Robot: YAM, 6 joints.
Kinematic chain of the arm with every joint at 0, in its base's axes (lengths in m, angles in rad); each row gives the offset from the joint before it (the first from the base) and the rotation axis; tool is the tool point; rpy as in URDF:
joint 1: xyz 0 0 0.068 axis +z
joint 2: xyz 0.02 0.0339 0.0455 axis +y
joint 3: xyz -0.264 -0.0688 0 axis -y
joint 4: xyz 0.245 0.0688 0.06 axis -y
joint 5: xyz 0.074 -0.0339 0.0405 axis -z
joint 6: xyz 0.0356 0 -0.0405 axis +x
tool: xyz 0 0 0 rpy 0 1.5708 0
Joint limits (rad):
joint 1: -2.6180..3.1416
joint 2: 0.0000..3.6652
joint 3: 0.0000..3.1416
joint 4: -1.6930..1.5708
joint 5: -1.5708..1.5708
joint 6: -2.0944..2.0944
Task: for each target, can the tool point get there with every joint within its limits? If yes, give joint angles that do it. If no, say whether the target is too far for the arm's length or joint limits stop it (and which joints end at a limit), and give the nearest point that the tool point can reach.
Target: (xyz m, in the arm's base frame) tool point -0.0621 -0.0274 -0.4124
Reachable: no: joint limits stop it (at a limit: joint 1, joint 2) | nearest point -0.0856 -0.0466 -0.3472 | short by 0.072 m
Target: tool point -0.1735 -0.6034 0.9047
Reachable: no: too far | nearest point -0.1109 -0.3857 0.6098 | short by 0.372 m
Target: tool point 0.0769 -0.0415 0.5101
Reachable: yes | joints -0.4393 0.9701 1.8193 -1.2709 0.1357 -1.3655
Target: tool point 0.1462 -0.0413 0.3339
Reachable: yes | joints -0.4795 0.6714 0.6881 -0.1026 -1.0468 -1.2820
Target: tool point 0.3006 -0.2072 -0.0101
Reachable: yes | joints -0.5173 2.4242 1.2256 -0.3743 1.0793 -0.4061
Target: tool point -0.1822 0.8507 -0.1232
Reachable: no: too far | nearest point -0.1305 0.6091 -0.0544 | short by 0.256 m
